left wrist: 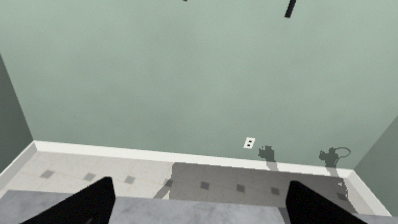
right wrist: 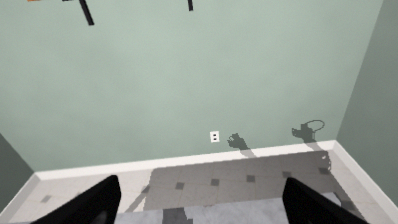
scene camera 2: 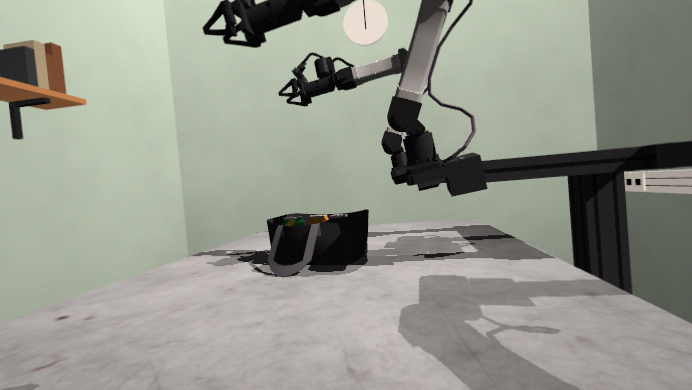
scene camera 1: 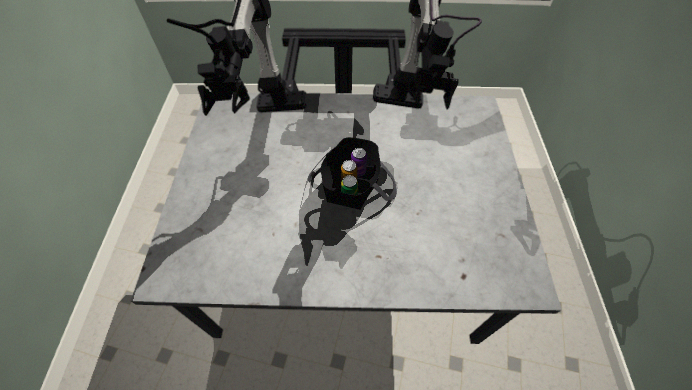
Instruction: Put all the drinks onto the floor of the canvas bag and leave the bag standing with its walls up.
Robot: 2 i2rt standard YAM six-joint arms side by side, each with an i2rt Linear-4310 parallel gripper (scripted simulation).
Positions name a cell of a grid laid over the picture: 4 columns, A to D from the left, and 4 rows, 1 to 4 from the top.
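Black canvas bag (scene camera 2: B3), (scene camera 1: B2). My left gripper (scene camera 2: B1), (scene camera 1: C2), (left wrist: C4). My right gripper (scene camera 1: B2), (scene camera 2: B2), (right wrist: C4).
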